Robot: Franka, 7 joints.
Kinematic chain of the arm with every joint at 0, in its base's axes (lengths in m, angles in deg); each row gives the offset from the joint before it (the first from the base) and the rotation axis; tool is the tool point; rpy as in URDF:
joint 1: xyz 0 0 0.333 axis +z
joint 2: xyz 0 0 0 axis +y
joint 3: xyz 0 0 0.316 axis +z
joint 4: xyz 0.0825 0 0 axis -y
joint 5: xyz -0.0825 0 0.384 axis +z
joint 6: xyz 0 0 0 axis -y
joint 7: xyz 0.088 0 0 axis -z
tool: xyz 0 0 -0.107 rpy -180 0 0
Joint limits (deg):
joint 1: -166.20..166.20
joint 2: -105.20..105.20
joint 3: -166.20..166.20
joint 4: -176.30..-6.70
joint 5: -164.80..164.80
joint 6: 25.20..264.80
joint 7: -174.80..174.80
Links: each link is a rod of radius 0.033 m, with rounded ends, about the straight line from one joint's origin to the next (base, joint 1, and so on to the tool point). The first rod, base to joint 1, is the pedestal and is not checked.
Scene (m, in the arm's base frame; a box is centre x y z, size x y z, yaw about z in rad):
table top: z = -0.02
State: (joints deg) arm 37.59 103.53 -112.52 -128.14 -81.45 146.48 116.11
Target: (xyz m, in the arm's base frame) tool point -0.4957 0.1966 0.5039
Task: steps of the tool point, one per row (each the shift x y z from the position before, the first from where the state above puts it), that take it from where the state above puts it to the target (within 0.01 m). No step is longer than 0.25 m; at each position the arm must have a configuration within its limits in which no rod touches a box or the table.
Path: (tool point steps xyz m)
1: -0.1177 -0.0555 0.0902
2: -0.1595 -0.0256 0.0719
3: -0.1842 0.0240 0.0421
4: -0.1819 0.0837 0.0044
5: -0.1485 0.1404 -0.0360
6: -0.0875 0.1794 -0.0739
7: -0.0096 0.1898 -0.1040

